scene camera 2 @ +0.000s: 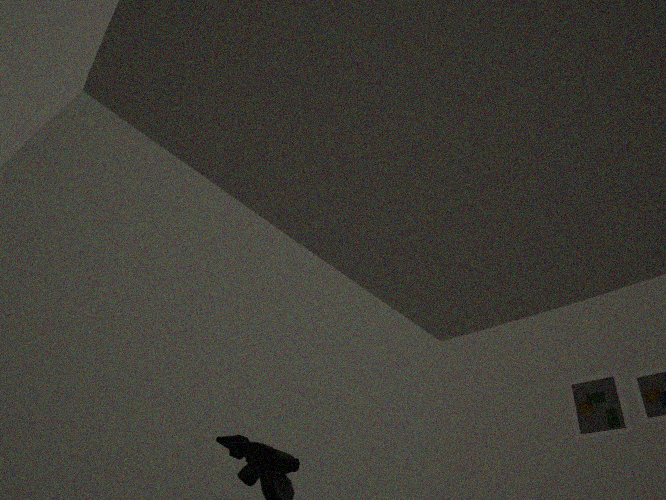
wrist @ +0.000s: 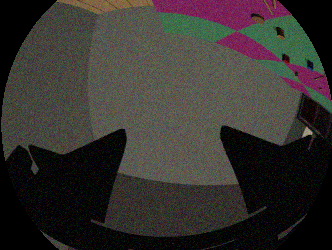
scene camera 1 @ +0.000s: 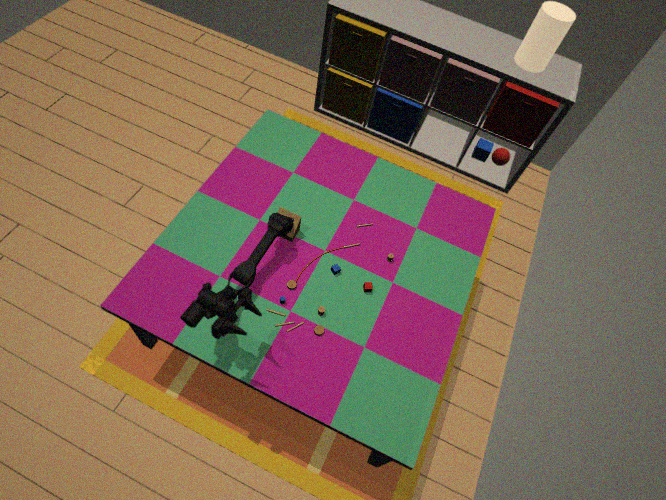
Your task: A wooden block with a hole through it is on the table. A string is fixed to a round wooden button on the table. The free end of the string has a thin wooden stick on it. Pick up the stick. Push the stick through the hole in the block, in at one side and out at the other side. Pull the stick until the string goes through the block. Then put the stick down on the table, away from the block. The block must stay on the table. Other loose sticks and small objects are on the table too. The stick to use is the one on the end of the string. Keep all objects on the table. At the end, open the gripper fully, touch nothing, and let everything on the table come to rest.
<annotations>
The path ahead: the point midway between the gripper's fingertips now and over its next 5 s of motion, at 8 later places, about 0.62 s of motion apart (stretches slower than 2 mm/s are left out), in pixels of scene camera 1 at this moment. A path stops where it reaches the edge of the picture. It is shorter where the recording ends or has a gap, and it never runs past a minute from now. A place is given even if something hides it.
The gripper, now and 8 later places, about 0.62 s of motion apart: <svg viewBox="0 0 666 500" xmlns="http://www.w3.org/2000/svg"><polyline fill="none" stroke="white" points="254,324 272,282 329,255 348,262 337,263 342,253 347,240 347,241 346,245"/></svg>
</annotations>
